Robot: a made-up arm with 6 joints. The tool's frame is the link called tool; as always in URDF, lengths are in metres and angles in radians.
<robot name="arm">
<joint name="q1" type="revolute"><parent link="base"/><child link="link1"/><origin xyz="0.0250 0.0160 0.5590" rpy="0.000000 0.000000 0.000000"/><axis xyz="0 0 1"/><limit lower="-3.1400" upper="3.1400" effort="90" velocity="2.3"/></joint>
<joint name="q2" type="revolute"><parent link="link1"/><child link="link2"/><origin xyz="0.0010 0.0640 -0.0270" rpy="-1.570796 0.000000 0.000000"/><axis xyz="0 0 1"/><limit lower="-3.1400" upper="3.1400" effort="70" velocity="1.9"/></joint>
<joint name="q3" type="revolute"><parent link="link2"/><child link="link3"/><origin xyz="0.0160 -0.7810 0.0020" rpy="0.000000 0.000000 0.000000"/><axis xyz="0 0 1"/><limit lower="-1.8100" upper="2.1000" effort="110" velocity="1.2"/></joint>
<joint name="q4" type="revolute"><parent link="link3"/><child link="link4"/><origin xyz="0.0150 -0.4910 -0.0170" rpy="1.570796 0.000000 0.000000"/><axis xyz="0 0 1"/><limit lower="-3.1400" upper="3.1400" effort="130" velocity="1.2"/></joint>
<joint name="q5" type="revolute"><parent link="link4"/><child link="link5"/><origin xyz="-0.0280 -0.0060 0.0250" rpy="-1.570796 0.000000 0.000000"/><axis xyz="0 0 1"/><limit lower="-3.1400" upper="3.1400" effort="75" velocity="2.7"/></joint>
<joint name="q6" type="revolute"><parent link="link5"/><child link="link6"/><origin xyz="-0.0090 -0.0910 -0.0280" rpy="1.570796 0.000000 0.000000"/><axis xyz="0 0 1"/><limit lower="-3.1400" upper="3.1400" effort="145" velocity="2.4"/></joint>
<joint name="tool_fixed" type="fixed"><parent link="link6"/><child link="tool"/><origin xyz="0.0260 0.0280 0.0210" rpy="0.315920 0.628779 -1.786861"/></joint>
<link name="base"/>
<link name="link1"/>
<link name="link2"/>
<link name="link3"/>
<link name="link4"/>
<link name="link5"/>
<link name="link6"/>
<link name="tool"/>
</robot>
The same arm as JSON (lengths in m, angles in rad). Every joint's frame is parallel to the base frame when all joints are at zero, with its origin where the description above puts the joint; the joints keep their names.
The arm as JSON. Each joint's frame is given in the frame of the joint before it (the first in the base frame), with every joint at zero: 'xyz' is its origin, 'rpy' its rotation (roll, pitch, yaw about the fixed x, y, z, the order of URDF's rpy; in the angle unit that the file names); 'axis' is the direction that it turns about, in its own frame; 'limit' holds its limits. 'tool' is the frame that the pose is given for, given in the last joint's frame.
{
  "units": {
    "length": "m",
    "angle": "rad"
  },
  "joints": [
    {
      "name": "q1",
      "type": "revolute",
      "origin": {
        "xyz": [
          0.025,
          0.016,
          0.559
        ],
        "rpy": [
          0.0,
          0.0,
          0.0
        ]
      },
      "axis": "+z",
      "limit": {
        "lower": -3.14,
        "upper": 3.14
      }
    },
    {
      "name": "q2",
      "type": "revolute",
      "origin": {
        "xyz": [
          0.001,
          0.064,
          -0.027
        ],
        "rpy": [
          0.0,
          0.0,
          0.0
        ]
      },
      "axis": "+y",
      "limit": {
        "lower": -3.14,
        "upper": 3.14
      }
    },
    {
      "name": "q3",
      "type": "revolute",
      "origin": {
        "xyz": [
          0.016,
          0.002,
          0.781
        ],
        "rpy": [
          0.0,
          0.0,
          0.0
        ]
      },
      "axis": "+y",
      "limit": {
        "lower": -1.81,
        "upper": 2.1
      }
    },
    {
      "name": "q4",
      "type": "revolute",
      "origin": {
        "xyz": [
          0.015,
          -0.017,
          0.491
        ],
        "rpy": [
          0.0,
          0.0,
          0.0
        ]
      },
      "axis": "+z",
      "limit": {
        "lower": -3.14,
        "upper": 3.14
      }
    },
    {
      "name": "q5",
      "type": "revolute",
      "origin": {
        "xyz": [
          -0.028,
          -0.006,
          0.025
        ],
        "rpy": [
          0.0,
          0.0,
          0.0
        ]
      },
      "axis": "+y",
      "limit": {
        "lower": -3.14,
        "upper": 3.14
      }
    },
    {
      "name": "q6",
      "type": "revolute",
      "origin": {
        "xyz": [
          -0.009,
          -0.028,
          0.091
        ],
        "rpy": [
          0.0,
          0.0,
          0.0
        ]
      },
      "axis": "+z",
      "limit": {
        "lower": -3.14,
        "upper": 3.14
      }
    }
  ],
  "tool": {
    "origin": {
      "xyz": [
        0.026,
        0.028,
        0.021
      ],
      "rpy": [
        0.3159,
        0.6288,
        -1.7869
      ]
    }
  }
}

